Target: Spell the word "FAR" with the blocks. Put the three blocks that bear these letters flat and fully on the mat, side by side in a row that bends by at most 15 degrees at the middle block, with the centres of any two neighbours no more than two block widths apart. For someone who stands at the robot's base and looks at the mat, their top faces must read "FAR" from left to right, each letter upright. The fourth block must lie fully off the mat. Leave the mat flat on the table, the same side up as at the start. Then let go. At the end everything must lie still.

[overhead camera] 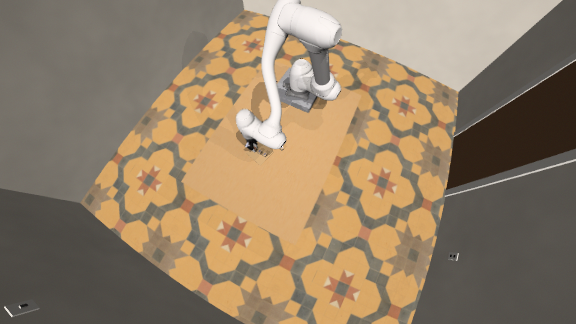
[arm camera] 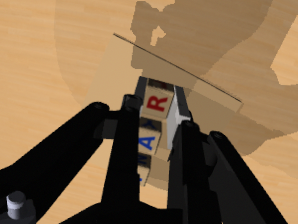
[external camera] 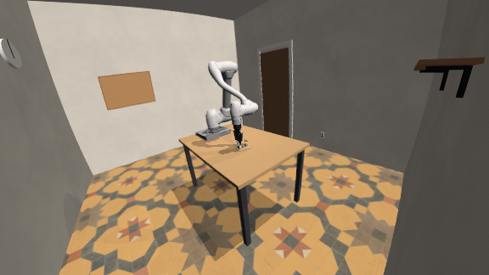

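Now: hand 3 cm above the R block. From my hand the other things lie so: tan mat (4 cm to the left, 4 cm below, 1 cm ahead).
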